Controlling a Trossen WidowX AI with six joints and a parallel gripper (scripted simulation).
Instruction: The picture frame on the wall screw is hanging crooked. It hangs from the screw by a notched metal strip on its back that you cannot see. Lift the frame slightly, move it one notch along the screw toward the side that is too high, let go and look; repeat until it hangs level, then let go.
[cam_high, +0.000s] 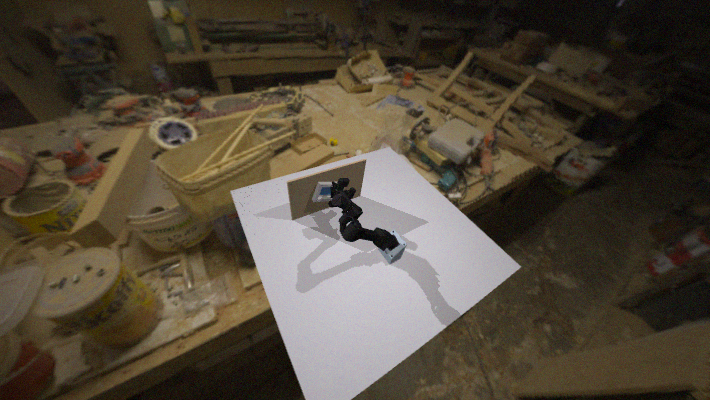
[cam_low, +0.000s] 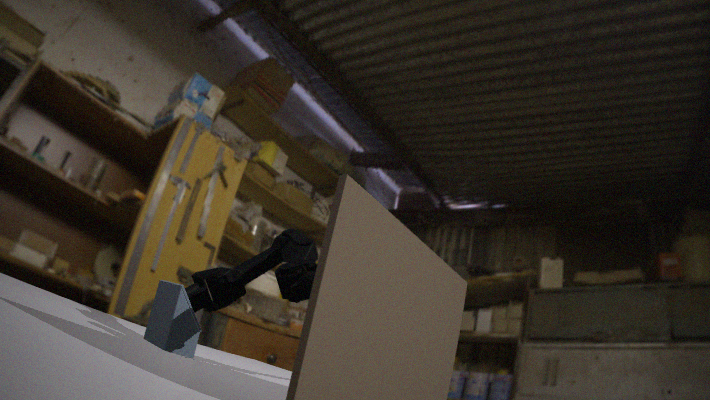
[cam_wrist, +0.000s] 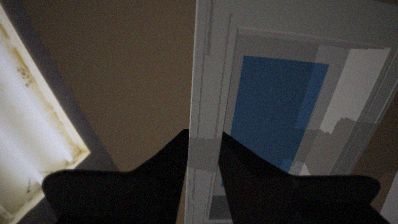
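Now: the picture frame 20 mm to the left of my gripper tip and 50 mm below it. The rest, counted from my gripper tip: board: 20 mm ahead, 10 mm to the left, 60 mm below.
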